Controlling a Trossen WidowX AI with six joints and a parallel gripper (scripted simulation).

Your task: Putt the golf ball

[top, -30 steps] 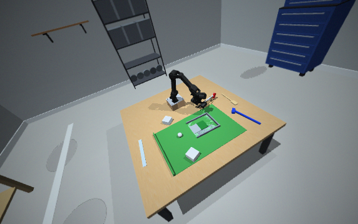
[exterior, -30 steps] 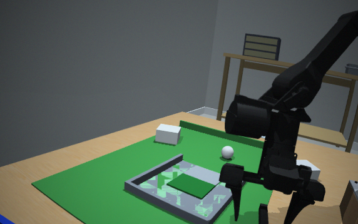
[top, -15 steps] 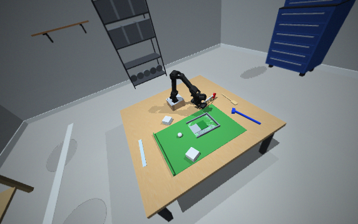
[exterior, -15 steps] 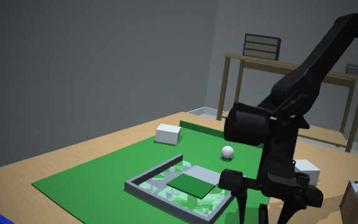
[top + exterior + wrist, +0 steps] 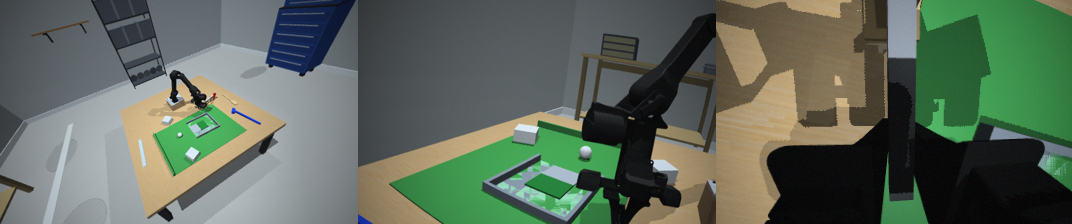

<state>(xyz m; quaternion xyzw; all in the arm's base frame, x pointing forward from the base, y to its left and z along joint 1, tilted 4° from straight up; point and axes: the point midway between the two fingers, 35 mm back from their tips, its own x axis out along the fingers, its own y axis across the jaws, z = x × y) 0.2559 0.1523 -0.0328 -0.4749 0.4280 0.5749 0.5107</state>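
The red putter lies 20 mm behind my gripper tip, 110 mm to the left of it and 30 mm above it. From my gripper tip the other things lie so: green mat: 220 mm ahead, 240 mm to the right, 30 mm below; then grey walled frame: 190 mm ahead, 120 mm to the right, 20 mm below; then wooden stand: 20 mm behind, 130 mm to the left.
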